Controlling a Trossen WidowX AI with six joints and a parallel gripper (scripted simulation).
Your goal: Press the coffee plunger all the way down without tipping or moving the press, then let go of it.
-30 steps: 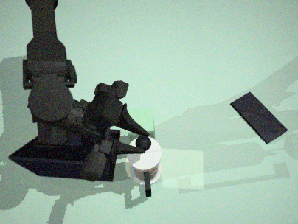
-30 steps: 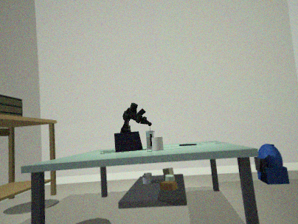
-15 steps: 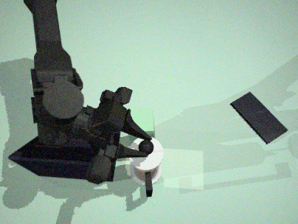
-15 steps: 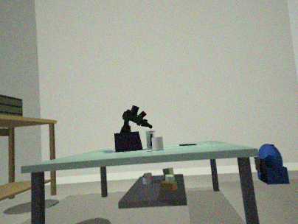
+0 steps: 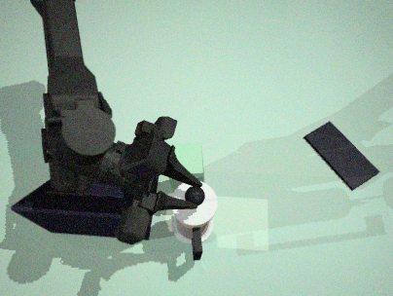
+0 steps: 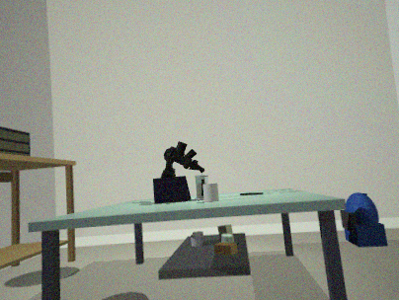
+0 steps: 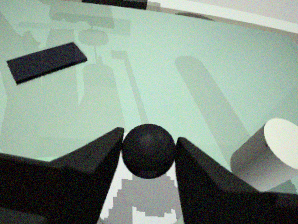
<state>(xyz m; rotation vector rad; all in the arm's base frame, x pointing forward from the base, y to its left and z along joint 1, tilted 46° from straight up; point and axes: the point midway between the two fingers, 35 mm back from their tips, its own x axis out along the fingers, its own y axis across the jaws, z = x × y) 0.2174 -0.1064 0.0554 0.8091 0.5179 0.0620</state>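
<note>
Right now the coffee press is 9 cm below my gripper tip, 1 cm to the right of it and 1 cm behind it.
</note>
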